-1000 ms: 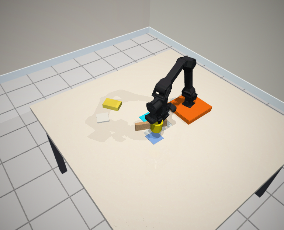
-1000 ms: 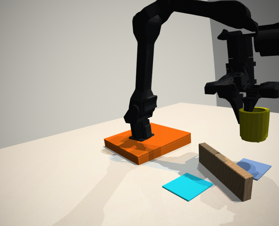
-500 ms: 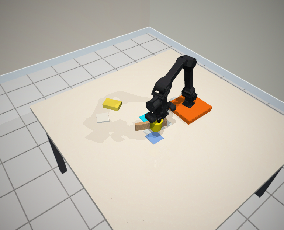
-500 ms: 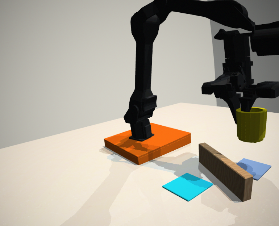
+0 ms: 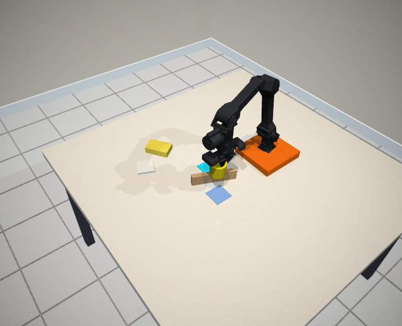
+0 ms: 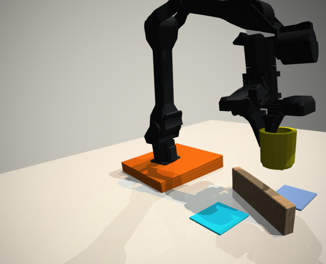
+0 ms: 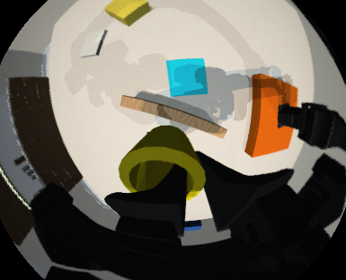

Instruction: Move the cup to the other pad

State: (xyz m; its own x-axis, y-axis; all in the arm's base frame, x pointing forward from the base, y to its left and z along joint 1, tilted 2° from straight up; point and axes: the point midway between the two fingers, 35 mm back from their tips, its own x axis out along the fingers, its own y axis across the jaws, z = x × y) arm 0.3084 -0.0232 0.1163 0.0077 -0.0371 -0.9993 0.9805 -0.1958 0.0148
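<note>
My gripper tip is 4 cm past the cyan pad, 11 cm to the left of it and 12 cm above it. Round my gripper tip: yellow cup (2 cm ahead); then pale blue pad (5 cm ahead, 3 cm to the left, 12 cm below); then wooden bar (4 cm to the right, 10 cm below).
</note>
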